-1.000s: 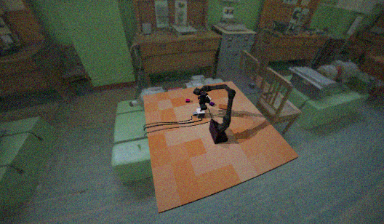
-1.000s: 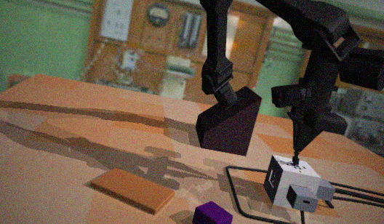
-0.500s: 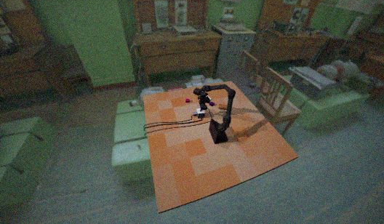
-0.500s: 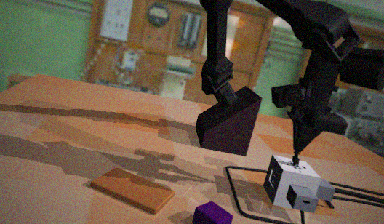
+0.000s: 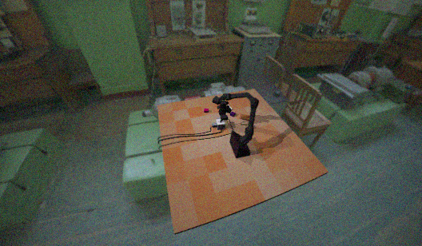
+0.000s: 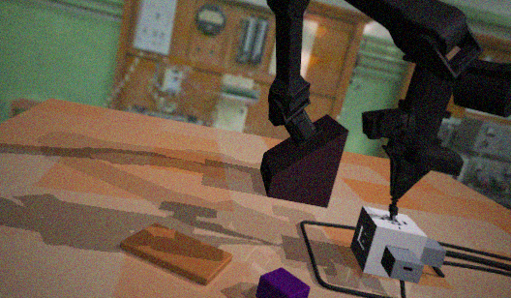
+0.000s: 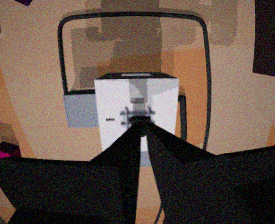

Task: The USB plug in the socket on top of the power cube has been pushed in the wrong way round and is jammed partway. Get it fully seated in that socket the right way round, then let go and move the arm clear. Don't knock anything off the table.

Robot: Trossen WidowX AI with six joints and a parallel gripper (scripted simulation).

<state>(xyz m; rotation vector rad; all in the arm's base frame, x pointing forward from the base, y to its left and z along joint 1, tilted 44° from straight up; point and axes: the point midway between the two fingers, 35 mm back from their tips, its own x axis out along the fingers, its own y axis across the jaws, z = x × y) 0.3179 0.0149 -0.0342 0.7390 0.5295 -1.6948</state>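
Right now the USB socket is 1 cm to the left of my gripper tip and 4 cm below it. Also, from my gripper tip: usb plug 2 cm below; purple block 12 cm ahead, 19 cm to the right, 10 cm below; magenta block 27 cm ahead, 6 cm to the left, 10 cm below.
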